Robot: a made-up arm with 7 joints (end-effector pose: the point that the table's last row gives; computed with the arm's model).
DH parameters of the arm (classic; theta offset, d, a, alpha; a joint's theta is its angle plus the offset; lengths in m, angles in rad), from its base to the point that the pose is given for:
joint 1: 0 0.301 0 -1.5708
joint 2: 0 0 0 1.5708
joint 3: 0 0.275 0.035 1.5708
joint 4: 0 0 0.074 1.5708
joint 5: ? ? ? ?
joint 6: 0 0 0.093 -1.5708
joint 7: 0 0.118 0 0
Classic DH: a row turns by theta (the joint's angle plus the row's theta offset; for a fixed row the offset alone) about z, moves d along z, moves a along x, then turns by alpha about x.
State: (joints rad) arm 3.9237 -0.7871 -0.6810 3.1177 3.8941 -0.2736 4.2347
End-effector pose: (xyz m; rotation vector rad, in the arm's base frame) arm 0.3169 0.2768 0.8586 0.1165 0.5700 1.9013
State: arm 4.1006 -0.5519 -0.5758 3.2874 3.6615 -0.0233 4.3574
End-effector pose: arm 0.2530 0.2717 0.9148 0.1695 0.7689 2.0075
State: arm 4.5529 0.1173 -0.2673 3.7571 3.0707 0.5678 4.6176
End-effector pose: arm 0.1066 0.1887 0.9601 0.2674 1.3651 2.2453
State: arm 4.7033 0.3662 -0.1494 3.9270 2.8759 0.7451 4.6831
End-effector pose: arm 0.0583 0.1365 0.9453 0.2137 1.5360 2.2845
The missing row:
joint 5: 0 0.328 0 1.5708
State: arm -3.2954 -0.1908 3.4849 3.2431 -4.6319 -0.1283 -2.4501
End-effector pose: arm 0.0792 -0.1394 0.9940 0.2233 -0.1682 2.5124
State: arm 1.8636 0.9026 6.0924 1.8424 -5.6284 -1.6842 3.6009
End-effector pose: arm -0.0459 0.5090 0.4535 0.1131 0.7639 1.8410
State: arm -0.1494 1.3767 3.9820 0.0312 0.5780 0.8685 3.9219
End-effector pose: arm -0.2154 -0.0530 0.3153 -2.7319 1.1426 0.8741
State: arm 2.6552 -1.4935 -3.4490 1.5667 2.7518 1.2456 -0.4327
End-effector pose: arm 0.3501 -0.3190 -0.1408 -0.5335 1.9100 -0.6537
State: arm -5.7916 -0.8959 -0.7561 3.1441 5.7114 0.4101 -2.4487
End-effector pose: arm -0.5666 -0.2300 0.7384 0.7292 -0.4692 0.0421
